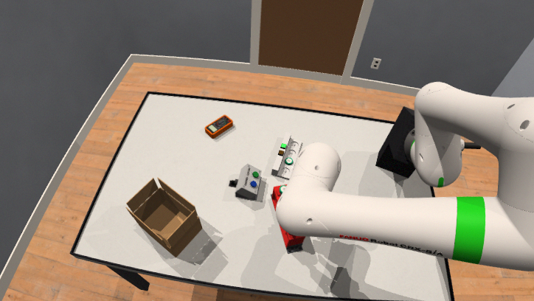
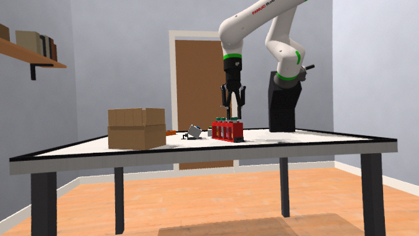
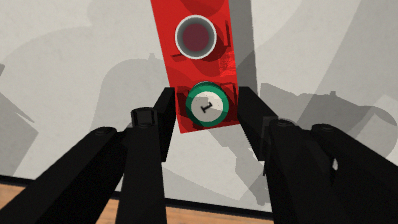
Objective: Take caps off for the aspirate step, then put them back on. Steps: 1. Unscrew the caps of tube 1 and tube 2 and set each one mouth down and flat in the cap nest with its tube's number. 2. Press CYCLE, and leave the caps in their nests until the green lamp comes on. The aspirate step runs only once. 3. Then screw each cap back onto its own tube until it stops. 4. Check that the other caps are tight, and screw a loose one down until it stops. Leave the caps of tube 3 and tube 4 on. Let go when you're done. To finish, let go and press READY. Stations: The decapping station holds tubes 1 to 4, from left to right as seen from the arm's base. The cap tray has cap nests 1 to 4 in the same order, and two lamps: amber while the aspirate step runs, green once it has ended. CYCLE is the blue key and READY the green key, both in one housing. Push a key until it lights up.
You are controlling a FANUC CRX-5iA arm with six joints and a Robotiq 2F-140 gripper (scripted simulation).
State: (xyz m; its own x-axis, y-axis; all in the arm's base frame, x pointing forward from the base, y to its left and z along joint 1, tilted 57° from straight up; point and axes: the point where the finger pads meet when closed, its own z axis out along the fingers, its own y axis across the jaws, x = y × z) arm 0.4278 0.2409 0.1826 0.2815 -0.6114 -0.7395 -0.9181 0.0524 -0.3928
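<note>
Right now my hand is 30 mm above the cap 1. The rest, counted from my hand: blue key: 190 mm ahead, 160 mm to the right, 80 mm below; then cap 3: 90 mm to the right, 50 mm ahead, 30 mm below; then cap 4: 140 mm to the right, 70 mm ahead, 30 mm below.
</note>
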